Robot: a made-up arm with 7 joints.
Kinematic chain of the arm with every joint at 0, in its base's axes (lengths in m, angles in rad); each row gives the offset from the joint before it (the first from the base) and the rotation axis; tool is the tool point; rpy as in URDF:
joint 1: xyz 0 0 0.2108 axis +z
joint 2: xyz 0 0 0 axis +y
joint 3: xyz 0 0 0.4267 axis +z
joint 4: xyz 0.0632 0 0 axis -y
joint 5: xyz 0.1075 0 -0.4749 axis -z
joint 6: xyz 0 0 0 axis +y
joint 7: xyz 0.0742 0 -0.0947 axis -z
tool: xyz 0 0 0 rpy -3.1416 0 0
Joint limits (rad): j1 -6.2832..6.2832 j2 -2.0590..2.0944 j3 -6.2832..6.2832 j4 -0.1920..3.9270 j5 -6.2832..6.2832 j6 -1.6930..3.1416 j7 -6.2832..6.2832
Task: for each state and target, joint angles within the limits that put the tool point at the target. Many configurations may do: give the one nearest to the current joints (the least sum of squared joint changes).
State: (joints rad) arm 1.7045 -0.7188 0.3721 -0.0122 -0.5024 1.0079 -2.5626
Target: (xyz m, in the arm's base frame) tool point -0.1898 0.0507 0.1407
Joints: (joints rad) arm 2.4183 -0.6149 0.8209 0.0114 -0.3525 1.0548 -2.5626
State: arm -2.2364 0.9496 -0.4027 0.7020 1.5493 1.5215 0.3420
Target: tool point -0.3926 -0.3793 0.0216
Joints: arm -2.1678 0.6107 -0.3731 0.8628 1.5659 1.5791 0.3420
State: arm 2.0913 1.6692 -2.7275 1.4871 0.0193 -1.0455 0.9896
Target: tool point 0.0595 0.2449 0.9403
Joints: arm 1.9964 1.0952 -2.8600 1.2811 0.0479 -0.9448 0.9896
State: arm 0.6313 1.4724 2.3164 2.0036 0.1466 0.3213 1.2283
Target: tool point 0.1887 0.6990 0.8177
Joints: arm 0.7154 1.2868 2.3782 1.8858 0.1436 0.3464 1.2283
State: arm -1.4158 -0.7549 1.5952 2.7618 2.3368 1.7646 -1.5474
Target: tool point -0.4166 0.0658 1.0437
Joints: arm -0.8169 -0.3549 1.7444 3.3903 2.4493 1.7324 -1.5474
